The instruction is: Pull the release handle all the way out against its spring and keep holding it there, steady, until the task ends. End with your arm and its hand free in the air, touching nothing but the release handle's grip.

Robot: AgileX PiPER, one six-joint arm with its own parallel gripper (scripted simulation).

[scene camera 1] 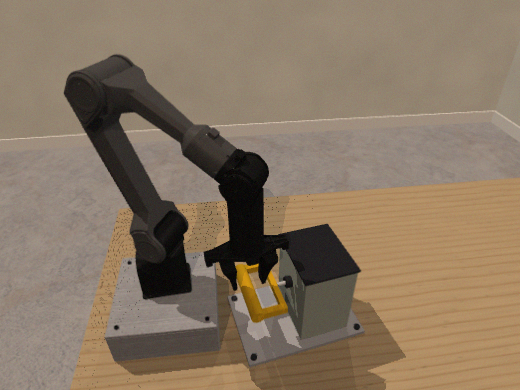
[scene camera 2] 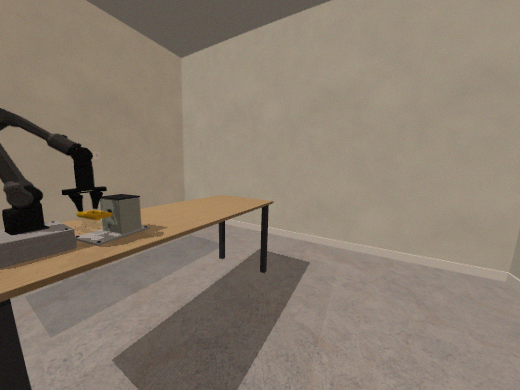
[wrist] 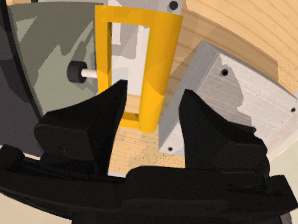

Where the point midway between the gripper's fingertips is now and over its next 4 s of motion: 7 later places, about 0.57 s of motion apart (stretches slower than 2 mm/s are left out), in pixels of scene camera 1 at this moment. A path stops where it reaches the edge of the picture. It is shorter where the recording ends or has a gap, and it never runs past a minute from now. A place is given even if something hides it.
My gripper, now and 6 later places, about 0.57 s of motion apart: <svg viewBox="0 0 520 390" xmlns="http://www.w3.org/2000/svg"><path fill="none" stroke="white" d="M248 283L248 284L248 288L248 292L242 295L226 298L220 300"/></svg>
